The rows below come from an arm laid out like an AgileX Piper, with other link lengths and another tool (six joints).
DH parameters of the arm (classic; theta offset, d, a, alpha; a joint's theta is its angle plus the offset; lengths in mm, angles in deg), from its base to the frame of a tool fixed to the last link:
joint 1: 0 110.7 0 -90
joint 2: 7.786 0 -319.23 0
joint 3: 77.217 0 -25.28 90
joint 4: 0 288.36 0 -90
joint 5: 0 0 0 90
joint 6: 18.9 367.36 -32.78 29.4
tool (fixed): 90 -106.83 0 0
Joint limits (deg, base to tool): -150..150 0..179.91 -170..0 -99.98..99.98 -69.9..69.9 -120..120
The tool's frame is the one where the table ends.
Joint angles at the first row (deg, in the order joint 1, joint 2, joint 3, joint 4, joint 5, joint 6):
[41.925 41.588 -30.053 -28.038 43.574 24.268]
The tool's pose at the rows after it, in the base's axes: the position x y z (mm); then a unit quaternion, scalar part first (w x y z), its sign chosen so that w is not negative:
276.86, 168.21, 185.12, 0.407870, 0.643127, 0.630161, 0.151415
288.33, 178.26, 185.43, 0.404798, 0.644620, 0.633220, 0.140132
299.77, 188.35, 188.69, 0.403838, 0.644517, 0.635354, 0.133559
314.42, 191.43, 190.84, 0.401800, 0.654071, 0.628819, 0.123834
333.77, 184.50, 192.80, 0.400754, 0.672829, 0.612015, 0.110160
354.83, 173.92, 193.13, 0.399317, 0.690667, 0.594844, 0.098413
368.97, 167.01, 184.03, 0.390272, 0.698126, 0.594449, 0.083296
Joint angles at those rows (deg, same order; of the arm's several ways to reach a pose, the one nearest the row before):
[41.921 45.896 -32.687 -29.514 43.679 26.176]
[41.923 50.233 -35.443 -29.489 43.572 26.753]
[41.927 53.996 -38.365 -29.491 43.573 26.930]
[40.783 57.363 -40.986 -29.387 43.573 27.526]
[38.103 60.360 -43.408 -29.277 43.572 28.239]
[34.392 63.227 -45.456 -28.569 42.657 27.789]
[30.574 66.116 -46.869 -25.321 41.445 23.926]

